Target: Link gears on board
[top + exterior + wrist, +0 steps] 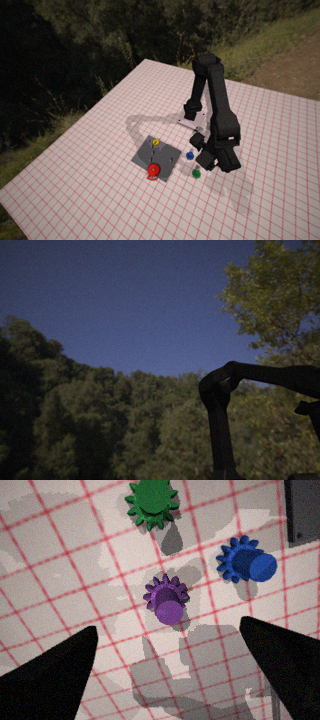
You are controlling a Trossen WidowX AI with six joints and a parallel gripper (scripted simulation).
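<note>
Right now the purple gear is 50 mm below my gripper tip. From my gripper tip the other things lie so: green gear 70 mm ahead, 20 mm to the right, 50 mm below; blue gear 70 mm to the right, 50 mm below; red gear 140 mm ahead, 220 mm to the right, 50 mm below.
</note>
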